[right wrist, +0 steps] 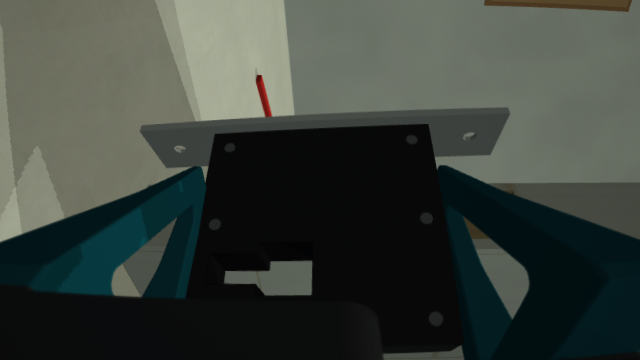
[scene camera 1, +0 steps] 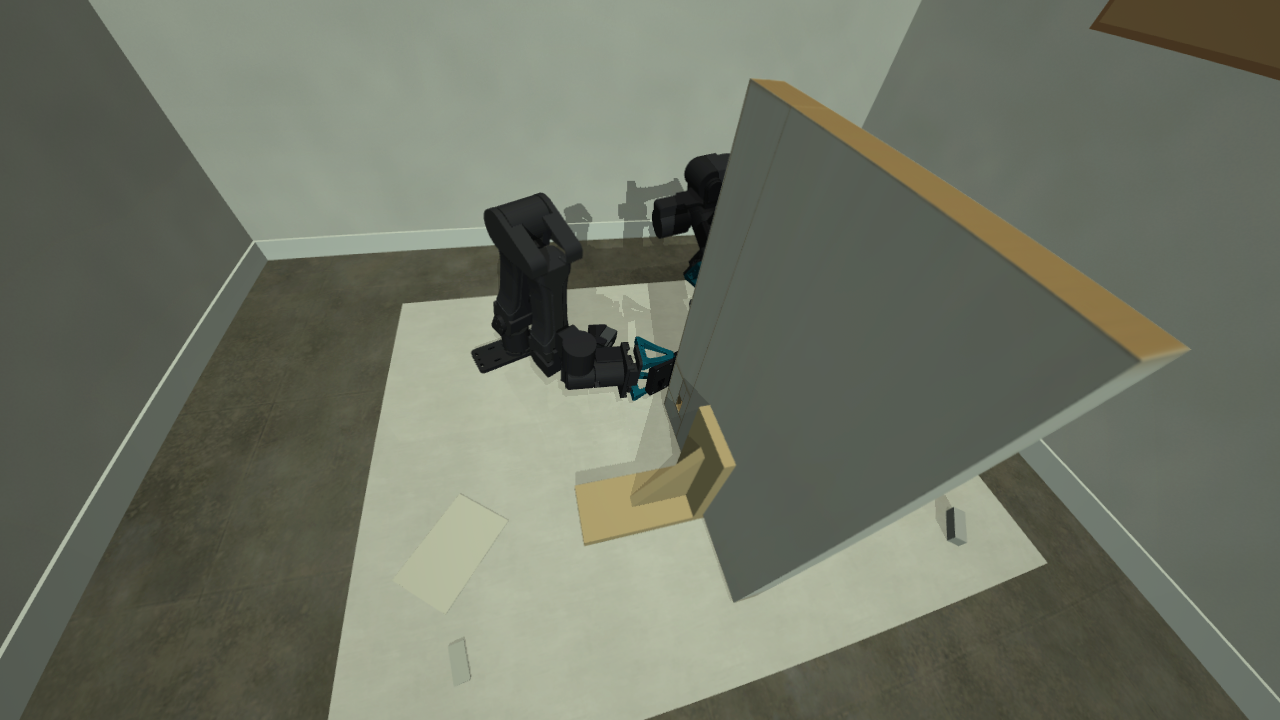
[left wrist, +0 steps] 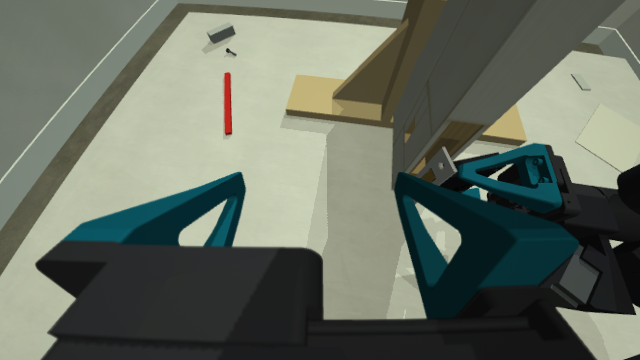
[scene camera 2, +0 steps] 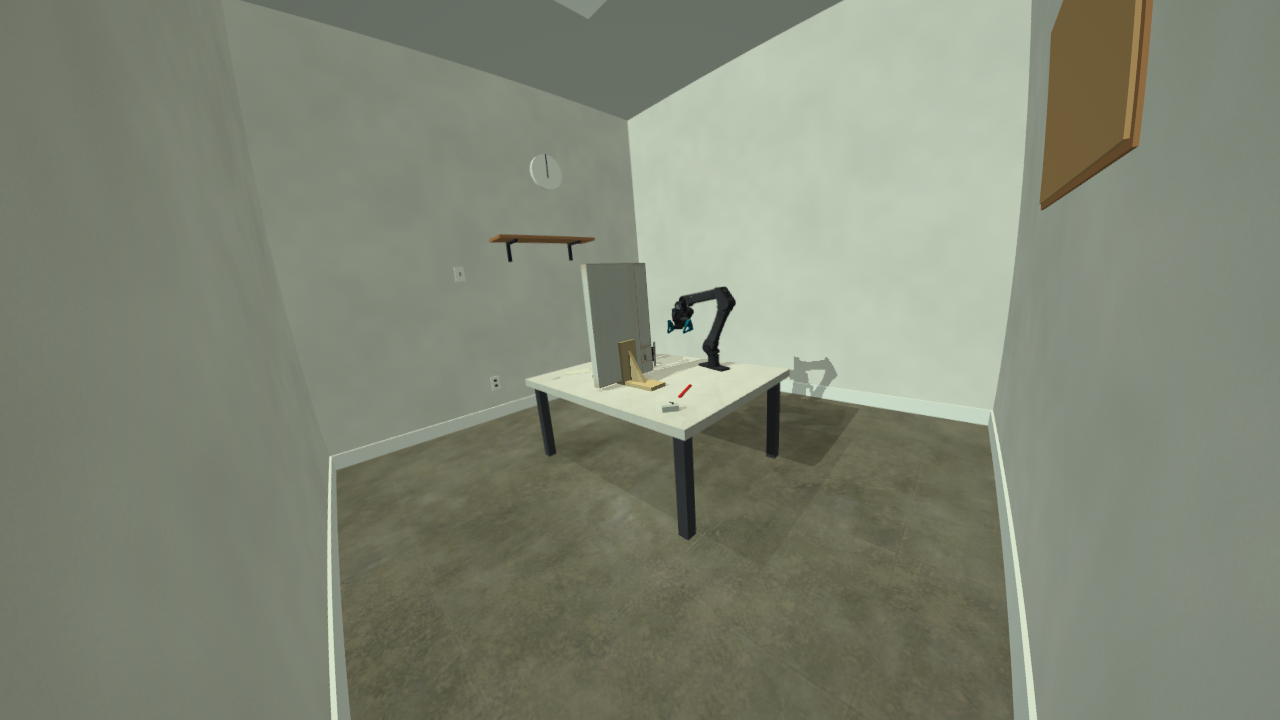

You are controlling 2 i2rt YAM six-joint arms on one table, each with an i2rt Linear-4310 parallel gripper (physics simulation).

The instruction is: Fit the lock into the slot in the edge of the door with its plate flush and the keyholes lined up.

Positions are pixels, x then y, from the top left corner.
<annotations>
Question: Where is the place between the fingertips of the right gripper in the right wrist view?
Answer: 319, 181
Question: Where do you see a pale card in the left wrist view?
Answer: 604, 134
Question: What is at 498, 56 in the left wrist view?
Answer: A grey door.
</annotations>
